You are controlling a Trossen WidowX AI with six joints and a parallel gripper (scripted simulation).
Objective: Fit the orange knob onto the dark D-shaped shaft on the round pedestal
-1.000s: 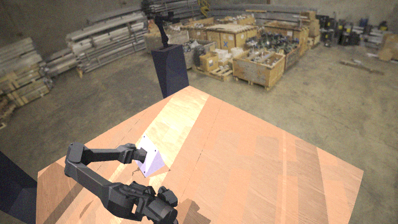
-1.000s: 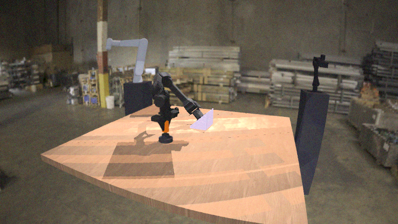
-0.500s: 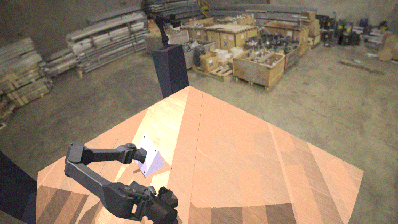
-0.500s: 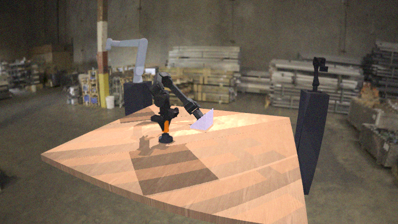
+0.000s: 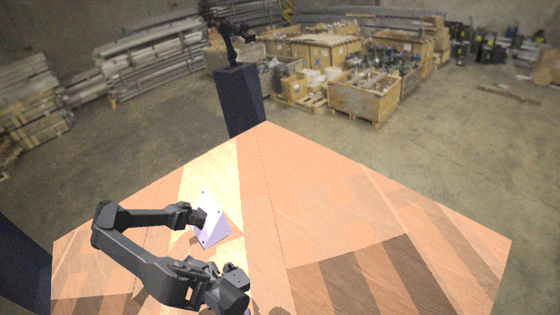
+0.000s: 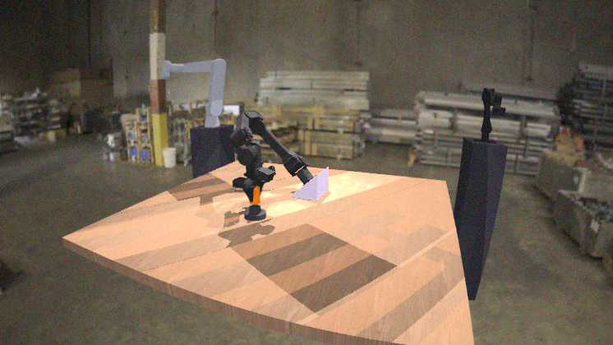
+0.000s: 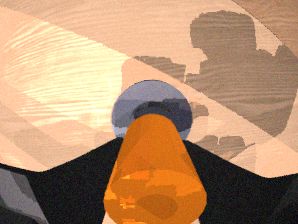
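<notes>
My gripper tip is now 4 cm above the shaft. The rest, counted from my gripper tip: orange knob (2 cm above).
</notes>
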